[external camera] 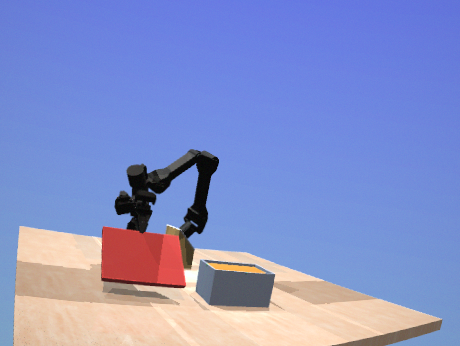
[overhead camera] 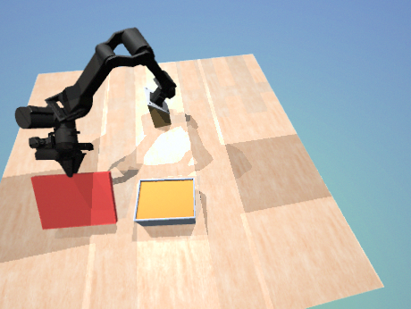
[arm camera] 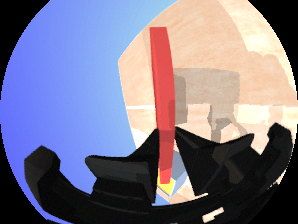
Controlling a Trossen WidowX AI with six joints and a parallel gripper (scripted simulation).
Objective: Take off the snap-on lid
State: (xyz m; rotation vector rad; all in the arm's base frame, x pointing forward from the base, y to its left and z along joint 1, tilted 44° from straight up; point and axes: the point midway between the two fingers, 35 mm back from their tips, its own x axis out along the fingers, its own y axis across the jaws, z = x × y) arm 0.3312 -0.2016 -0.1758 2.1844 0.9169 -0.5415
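My gripper tip is 70 mm short of the red lid and 50 mm above it. Also, from my gripper tip: blue-grey box 100 mm ahead, 290 mm to the left, 110 mm below.
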